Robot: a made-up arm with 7 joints.
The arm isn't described. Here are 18 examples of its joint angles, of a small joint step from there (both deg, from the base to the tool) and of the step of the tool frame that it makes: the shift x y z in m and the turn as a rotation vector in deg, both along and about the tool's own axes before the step.
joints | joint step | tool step
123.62 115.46 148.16 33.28 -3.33 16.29 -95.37 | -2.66 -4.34 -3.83 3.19 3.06 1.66 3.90 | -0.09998 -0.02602 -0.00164 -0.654 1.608 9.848
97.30 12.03 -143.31 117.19 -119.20 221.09 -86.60 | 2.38 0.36 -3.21 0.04 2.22 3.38 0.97 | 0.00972 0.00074 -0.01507 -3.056 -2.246 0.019
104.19 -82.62 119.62 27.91 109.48 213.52 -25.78 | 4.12 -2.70 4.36 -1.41 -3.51 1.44 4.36 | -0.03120 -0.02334 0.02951 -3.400 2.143 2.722
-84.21 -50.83 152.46 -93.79 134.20 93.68 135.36 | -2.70 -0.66 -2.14 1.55 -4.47 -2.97 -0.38 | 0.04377 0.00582 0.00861 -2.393 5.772 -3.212
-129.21 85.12 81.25 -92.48 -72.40 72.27 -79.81 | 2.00 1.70 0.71 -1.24 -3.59 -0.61 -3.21 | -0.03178 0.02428 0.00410 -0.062 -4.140 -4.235
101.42 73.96 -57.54 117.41 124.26 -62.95 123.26 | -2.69 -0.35 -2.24 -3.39 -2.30 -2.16 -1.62 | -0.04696 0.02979 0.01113 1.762 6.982 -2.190
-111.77 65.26 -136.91 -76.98 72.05 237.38 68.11 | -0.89 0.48 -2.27 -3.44 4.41 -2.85 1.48 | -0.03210 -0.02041 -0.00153 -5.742 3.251 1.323
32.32 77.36 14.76 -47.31 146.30 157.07 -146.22 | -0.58 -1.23 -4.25 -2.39 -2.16 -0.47 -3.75 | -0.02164 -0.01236 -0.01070 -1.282 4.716 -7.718
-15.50 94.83 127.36 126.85 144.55 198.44 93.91 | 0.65 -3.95 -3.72 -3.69 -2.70 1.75 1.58 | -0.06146 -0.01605 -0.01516 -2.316 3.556 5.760
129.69 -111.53 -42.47 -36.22 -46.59 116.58 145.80 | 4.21 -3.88 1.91 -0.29 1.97 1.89 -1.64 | -0.06370 0.01131 0.01502 2.657 -4.115 4.542
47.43 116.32 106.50 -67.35 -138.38 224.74 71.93 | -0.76 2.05 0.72 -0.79 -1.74 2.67 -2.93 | 0.00307 0.00269 0.00706 2.442 1.497 -2.772
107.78 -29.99 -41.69 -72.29 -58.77 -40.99 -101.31 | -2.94 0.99 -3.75 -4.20 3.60 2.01 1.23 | -0.00056 -0.04574 -0.04944 -8.753 -1.328 1.251
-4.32 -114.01 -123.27 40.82 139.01 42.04 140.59 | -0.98 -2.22 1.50 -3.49 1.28 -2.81 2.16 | 0.05143 0.02775 0.05782 -5.707 5.396 2.815
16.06 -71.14 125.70 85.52 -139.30 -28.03 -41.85 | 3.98 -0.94 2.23 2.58 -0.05 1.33 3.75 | 0.01751 -0.02032 -0.05337 -2.820 7.175 1.607
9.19 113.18 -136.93 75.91 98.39 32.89 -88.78 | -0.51 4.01 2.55 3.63 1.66 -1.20 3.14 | -0.07829 0.00351 0.00555 2.271 0.949 11.405
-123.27 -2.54 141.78 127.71 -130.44 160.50 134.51 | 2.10 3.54 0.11 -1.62 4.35 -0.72 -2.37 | 0.01690 -0.00133 0.02259 0.960 0.467 -1.331
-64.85 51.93 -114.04 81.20 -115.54 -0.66 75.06 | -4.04 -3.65 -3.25 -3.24 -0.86 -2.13 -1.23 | 0.05424 0.06611 0.08392 -10.924 0.795 3.372
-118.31 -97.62 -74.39 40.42 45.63 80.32 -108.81 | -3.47 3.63 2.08 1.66 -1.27 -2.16 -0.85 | -0.07727 -0.03531 0.00937 4.572 -1.893 3.343
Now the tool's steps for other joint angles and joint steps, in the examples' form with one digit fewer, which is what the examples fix.
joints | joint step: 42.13 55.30 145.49 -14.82 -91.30 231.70 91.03 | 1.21 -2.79 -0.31 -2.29 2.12 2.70 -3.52
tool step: 0.0648 -0.0244 -0.0099 1.85 -2.71 -8.44
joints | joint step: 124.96 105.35 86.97 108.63 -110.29 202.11 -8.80 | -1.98 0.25 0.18 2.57 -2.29 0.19 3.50
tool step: -0.0261 -0.0315 0.0133 0.86 2.46 8.24
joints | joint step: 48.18 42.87 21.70 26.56 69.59 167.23 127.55 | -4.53 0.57 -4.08 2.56 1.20 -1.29 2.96
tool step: 0.0188 -0.0105 -0.0142 -5.00 -3.51 -1.65
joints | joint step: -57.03 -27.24 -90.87 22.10 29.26 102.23 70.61 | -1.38 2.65 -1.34 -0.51 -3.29 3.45 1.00
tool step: 0.0523 -0.0148 -0.0054 4.01 3.35 -4.31
